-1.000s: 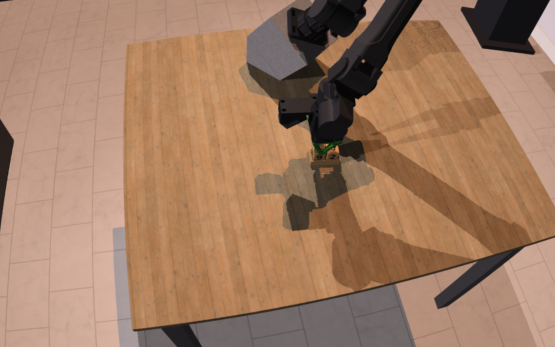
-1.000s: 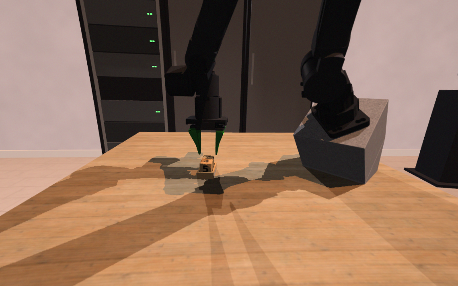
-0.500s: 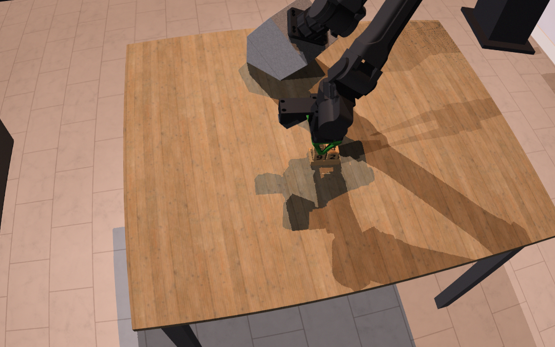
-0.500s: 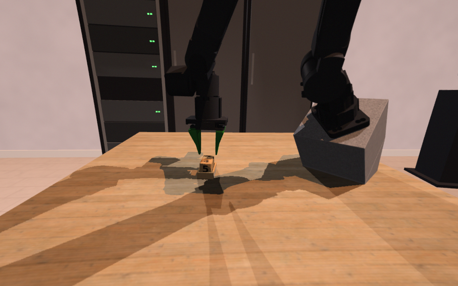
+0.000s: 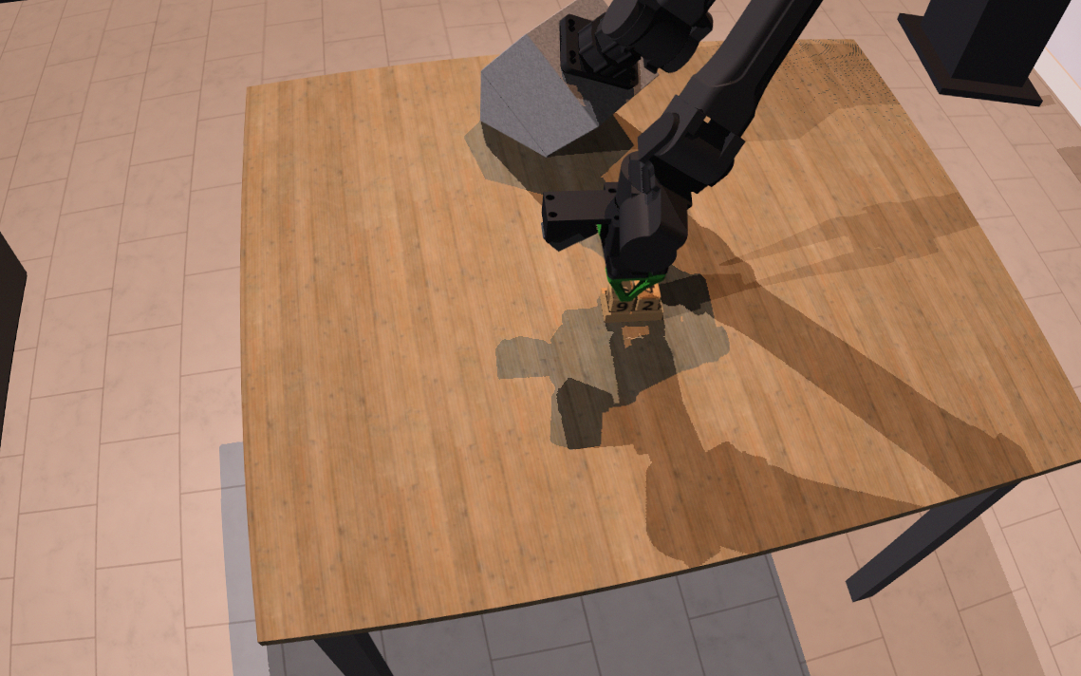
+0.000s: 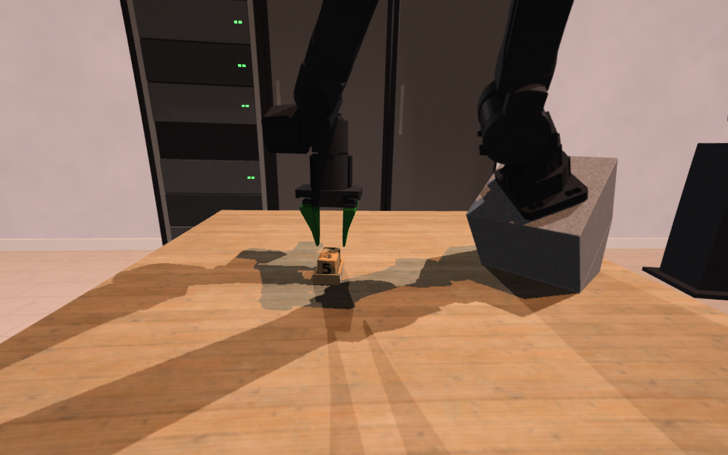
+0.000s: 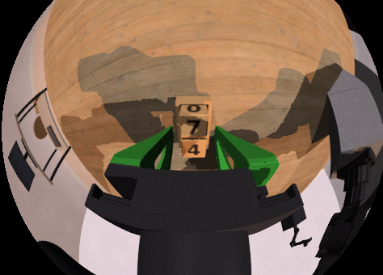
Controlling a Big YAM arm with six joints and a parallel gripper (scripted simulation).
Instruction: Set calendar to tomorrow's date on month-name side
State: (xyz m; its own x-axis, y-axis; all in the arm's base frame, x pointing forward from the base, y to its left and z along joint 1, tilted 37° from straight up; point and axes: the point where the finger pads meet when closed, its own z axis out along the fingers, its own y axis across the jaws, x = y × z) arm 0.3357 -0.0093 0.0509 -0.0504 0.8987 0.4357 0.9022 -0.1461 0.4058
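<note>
Now: hand 2 cm to the right of the wooden calendar tray and 5 cm above it. Also, from my hand: cube: 3 cm to the left, 3 cm below.
</note>
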